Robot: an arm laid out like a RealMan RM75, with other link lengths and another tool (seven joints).
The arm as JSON. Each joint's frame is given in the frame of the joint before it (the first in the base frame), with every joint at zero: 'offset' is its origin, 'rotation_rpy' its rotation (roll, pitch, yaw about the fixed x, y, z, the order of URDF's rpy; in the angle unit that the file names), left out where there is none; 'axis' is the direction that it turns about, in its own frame. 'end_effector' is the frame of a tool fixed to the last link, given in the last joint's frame.
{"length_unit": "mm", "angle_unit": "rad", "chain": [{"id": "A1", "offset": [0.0, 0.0, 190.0], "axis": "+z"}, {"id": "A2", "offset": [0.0, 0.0, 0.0], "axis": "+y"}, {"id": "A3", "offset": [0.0, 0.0, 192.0], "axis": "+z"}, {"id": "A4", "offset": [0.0, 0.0, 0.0], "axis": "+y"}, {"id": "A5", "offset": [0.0, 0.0, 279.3], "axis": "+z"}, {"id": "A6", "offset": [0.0, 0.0, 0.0], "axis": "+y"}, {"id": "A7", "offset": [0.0, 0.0, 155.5], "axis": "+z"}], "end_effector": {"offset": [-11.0, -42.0, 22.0], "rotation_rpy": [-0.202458, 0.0, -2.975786]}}
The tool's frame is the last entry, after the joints.
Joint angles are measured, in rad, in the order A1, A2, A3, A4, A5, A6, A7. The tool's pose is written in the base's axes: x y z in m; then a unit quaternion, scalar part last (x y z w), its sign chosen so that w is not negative. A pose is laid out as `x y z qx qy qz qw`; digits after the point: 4 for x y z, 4 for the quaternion.
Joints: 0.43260, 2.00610, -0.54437, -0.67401, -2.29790, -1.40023, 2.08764
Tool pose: 0.3934 0.3642 0.0037 -0.6721 -0.6934 -0.2413 0.0958
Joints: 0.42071, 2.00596, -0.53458, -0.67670, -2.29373, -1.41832, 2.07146
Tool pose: 0.3952 0.3593 0.0049 -0.6709 -0.6951 -0.2383 0.0998
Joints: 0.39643, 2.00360, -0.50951, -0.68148, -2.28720, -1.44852, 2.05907
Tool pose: 0.4010 0.3487 0.0093 -0.6763 -0.6896 -0.2347 0.1093
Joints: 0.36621, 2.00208, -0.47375, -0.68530, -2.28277, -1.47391, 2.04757
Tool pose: 0.4102 0.3352 0.0150 -0.6855 -0.6782 -0.2354 0.1210
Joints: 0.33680, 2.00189, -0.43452, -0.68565, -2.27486, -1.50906, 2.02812
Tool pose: 0.4168 0.3211 0.0191 -0.6920 -0.6697 -0.2323 0.1367
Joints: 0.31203, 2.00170, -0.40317, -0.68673, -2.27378, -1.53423, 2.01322
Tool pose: 0.4231 0.3088 0.0226 -0.6974 -0.6621 -0.2319 0.1464
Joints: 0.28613, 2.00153, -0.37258, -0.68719, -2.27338, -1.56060, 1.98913
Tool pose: 0.4291 0.2959 0.0259 -0.6997 -0.6575 -0.2325 0.1554
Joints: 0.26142, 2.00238, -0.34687, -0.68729, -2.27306, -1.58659, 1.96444
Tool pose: 0.4337 0.2835 0.0280 -0.7007 -0.6546 -0.2321 0.1632
